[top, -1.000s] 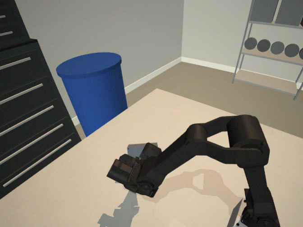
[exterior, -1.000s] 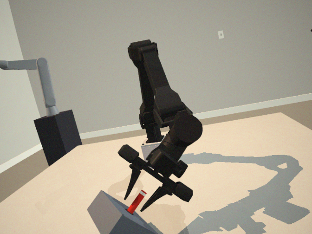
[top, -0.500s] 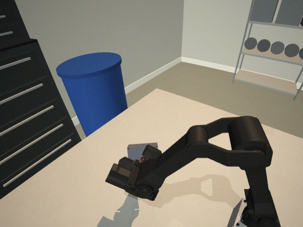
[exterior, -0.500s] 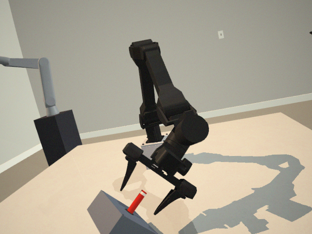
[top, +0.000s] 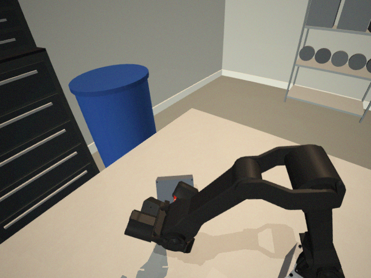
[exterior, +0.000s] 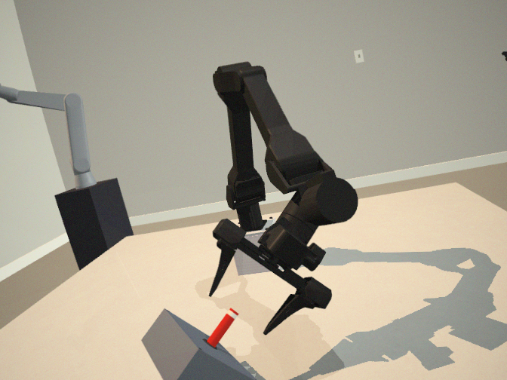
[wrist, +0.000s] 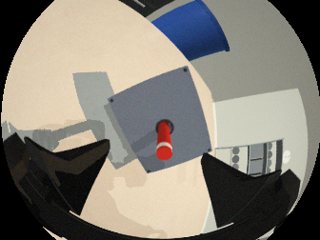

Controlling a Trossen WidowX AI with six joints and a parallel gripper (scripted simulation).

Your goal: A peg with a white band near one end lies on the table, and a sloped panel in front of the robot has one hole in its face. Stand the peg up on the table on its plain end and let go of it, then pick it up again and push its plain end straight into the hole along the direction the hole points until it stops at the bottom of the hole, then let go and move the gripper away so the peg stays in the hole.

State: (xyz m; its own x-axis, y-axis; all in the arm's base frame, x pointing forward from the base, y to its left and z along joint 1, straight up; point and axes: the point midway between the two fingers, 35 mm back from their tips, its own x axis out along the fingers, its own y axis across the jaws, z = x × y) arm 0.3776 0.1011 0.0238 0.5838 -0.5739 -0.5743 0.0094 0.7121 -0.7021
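The red peg lies 20 mm to the right of my gripper tip, 10 mm below it and 10 mm ahead of it. Round my gripper tip: grey sloped panel 50 mm to the right, 50 mm ahead, 40 mm below.
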